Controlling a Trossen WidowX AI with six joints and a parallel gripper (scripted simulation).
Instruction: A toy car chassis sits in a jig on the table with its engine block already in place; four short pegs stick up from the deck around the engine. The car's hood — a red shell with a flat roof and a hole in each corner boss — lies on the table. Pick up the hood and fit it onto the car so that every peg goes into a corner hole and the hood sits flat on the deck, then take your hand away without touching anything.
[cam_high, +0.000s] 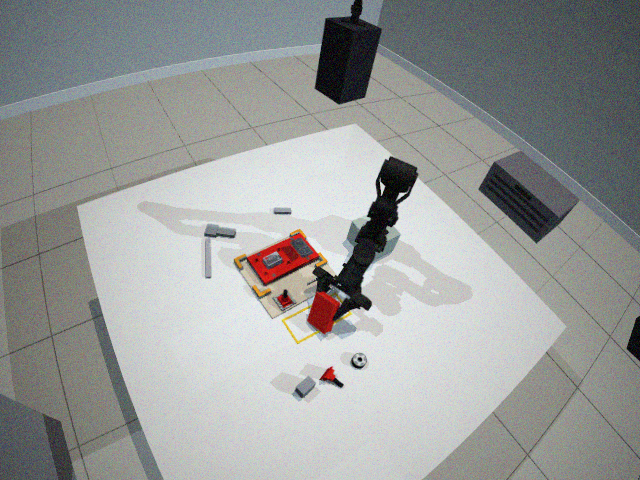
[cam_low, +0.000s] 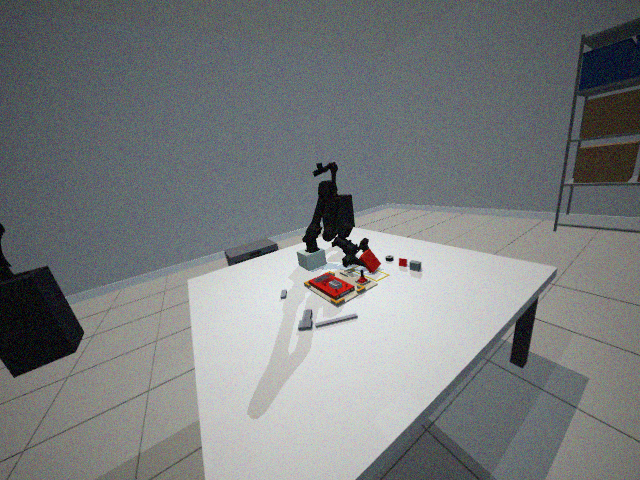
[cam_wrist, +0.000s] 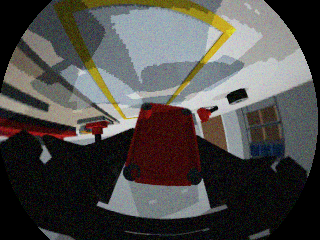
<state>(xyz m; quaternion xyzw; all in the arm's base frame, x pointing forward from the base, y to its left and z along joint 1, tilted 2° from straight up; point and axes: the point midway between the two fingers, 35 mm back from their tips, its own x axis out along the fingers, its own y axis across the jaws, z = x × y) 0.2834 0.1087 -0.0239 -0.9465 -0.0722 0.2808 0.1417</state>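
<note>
My gripper tip is 10 mm below the red hood. Round my gripper tip: grey engine block: 230 mm to the right, 20 mm below.
</note>
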